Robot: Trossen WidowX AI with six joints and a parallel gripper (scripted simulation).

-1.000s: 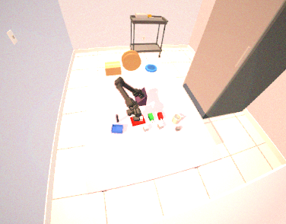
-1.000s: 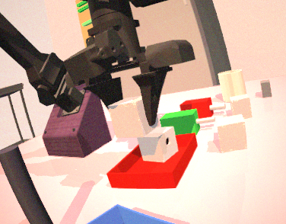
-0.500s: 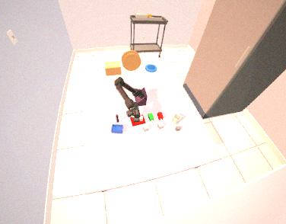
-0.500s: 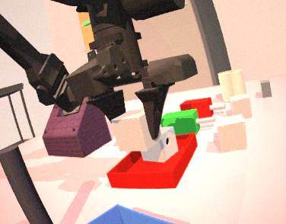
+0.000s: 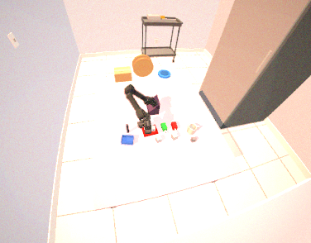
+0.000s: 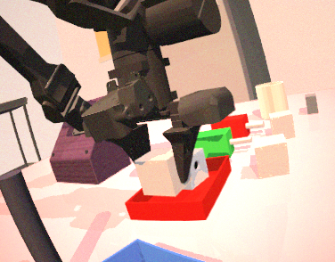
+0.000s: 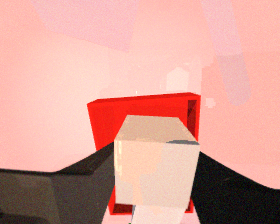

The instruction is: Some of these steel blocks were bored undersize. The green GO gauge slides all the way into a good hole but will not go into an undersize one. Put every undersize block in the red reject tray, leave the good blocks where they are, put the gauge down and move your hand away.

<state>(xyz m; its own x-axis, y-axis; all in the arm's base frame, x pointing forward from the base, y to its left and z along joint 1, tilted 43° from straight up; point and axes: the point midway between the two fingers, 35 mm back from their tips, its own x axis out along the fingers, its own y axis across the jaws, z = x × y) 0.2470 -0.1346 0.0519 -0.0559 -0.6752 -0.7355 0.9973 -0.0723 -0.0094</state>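
Now: the red reject tray 30 mm to the left of my gripper tip and 30 mm below it. The rest, counted from my gripper tip: red gauge (290 mm to the left, 30 mm ahead, 10 mm below); then green GO gauge (180 mm to the left, 20 mm ahead, 10 mm below); then blue tray (200 mm to the right, 70 mm ahead, 20 mm below).
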